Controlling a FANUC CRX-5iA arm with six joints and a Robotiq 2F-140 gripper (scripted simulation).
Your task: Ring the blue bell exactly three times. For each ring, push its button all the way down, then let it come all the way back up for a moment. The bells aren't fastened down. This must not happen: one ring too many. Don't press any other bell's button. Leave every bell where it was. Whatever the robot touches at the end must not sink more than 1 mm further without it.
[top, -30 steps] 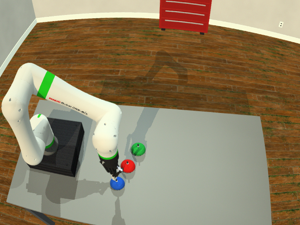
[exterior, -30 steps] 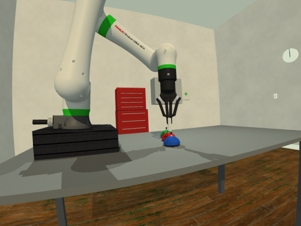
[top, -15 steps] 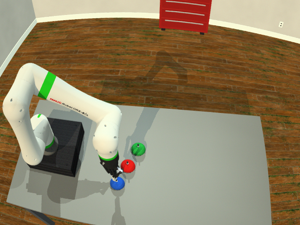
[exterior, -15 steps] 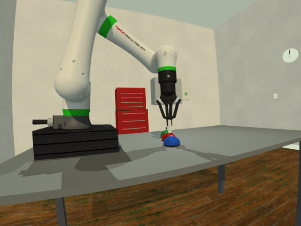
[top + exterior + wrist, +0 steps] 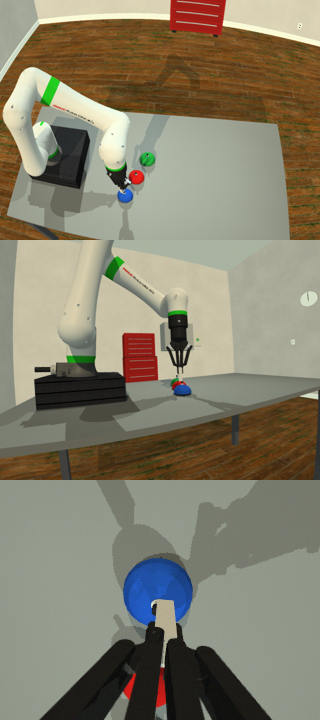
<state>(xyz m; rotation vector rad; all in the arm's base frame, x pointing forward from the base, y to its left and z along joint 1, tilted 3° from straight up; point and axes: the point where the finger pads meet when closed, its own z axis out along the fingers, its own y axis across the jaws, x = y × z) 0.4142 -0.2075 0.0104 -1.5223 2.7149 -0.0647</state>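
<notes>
My gripper is now 6 cm above the blue bell and 1 cm short of it. The rest, counted from my hand: red bell: 11 cm to the left, 7 cm ahead, 6 cm below; green bell: 22 cm to the left, 14 cm ahead, 6 cm below.
</notes>
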